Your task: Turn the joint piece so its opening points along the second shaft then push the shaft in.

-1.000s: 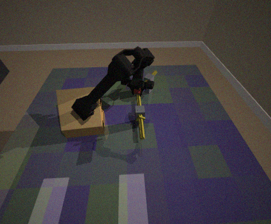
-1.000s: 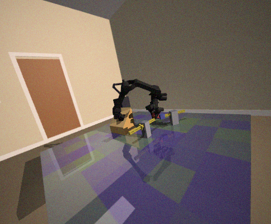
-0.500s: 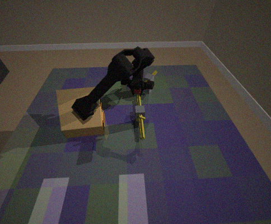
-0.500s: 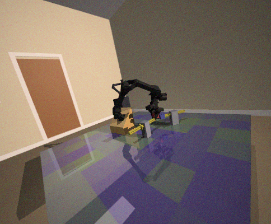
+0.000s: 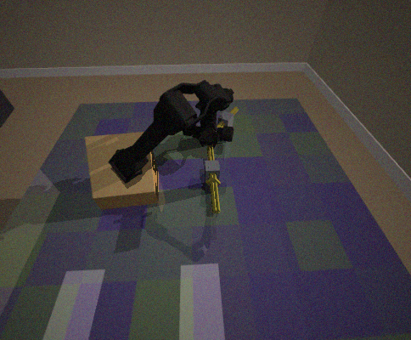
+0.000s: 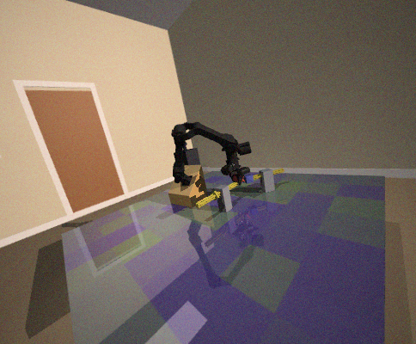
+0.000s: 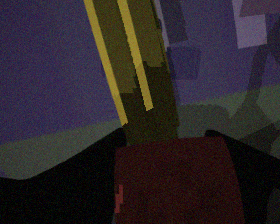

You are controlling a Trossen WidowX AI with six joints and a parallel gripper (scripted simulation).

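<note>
My gripper tip is now 30 mm below the dark red joint piece and 10 mm to the right of it.
</note>
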